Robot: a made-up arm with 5 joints.
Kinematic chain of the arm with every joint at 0, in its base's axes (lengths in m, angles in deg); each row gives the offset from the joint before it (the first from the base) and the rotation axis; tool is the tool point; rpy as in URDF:
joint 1: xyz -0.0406 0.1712 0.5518 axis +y
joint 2: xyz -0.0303 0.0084 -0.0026 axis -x
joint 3: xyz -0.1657 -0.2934 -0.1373 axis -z
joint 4: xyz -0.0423 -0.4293 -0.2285 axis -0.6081 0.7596 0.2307
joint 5: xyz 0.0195 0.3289 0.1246 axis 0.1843 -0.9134 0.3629
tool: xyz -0.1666 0.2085 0.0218 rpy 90 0 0
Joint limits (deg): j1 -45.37..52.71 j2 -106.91..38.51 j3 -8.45..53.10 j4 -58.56..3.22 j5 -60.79..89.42
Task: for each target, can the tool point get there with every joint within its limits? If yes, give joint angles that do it. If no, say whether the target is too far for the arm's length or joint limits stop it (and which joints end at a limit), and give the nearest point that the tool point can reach.
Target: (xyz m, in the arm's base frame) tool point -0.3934 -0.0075 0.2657
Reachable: yes | joints -8.66 -15.41 7.41 -52.41 44.00
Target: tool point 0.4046 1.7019 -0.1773
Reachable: no: too far | nearest point -0.1160 0.6452 0.1120 | short by 1.213 m
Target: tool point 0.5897 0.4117 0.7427
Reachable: no: joint limits stop it (at a limit: joint 1, joint 3, joint 4, joint 5) | nearest point 0.0417 0.3295 0.3449 | short by 0.682 m
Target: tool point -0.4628 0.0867 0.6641
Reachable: yes | joints 37.90 -32.41 25.79 -49.67 10.15
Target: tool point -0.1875 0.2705 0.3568
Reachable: yes | joints -3.78 -64.93 43.84 -1.60 -43.51
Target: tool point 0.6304 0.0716 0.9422
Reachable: no: joint limits stop it (at a limit: joint 1, joint 2, joint 3, joint 4, joint 5) | nearest point -0.0323 -0.0493 1.0381 | short by 0.680 m
